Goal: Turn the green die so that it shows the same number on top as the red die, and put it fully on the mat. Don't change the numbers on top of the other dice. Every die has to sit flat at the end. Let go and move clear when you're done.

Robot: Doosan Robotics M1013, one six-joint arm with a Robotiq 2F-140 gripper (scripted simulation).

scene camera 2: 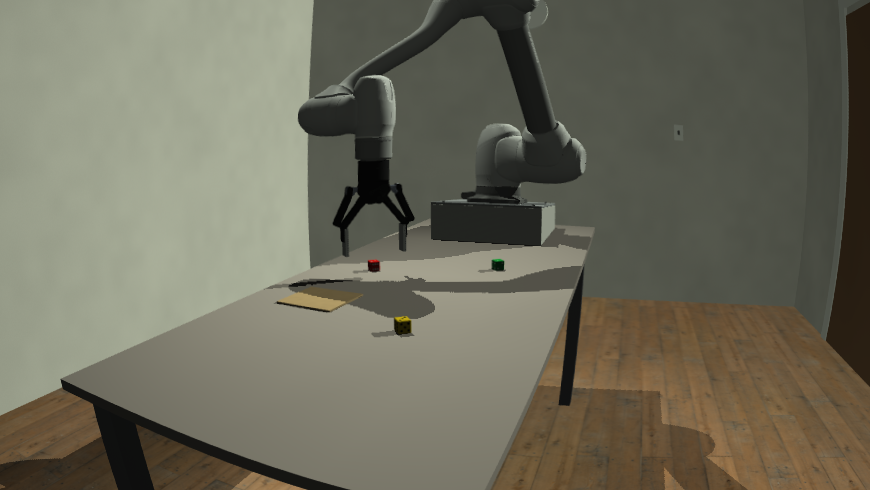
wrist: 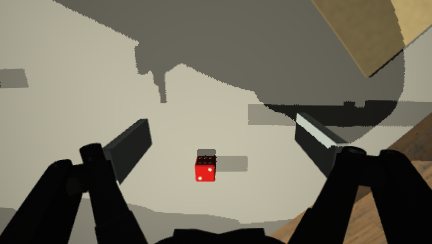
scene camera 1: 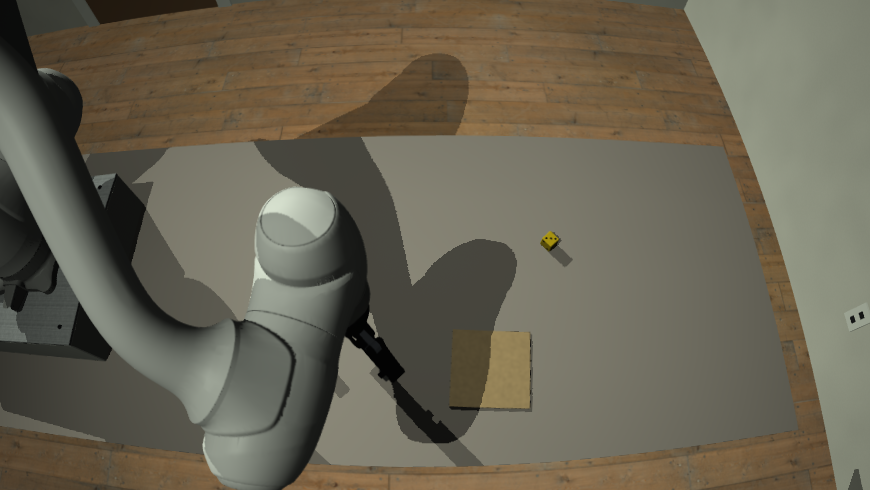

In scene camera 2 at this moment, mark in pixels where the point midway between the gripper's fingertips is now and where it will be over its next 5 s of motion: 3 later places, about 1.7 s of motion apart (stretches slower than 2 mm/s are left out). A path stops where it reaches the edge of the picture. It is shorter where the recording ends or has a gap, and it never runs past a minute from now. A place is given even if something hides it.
My gripper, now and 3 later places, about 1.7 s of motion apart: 374, 253; 394, 292; 402, 299; 461, 267
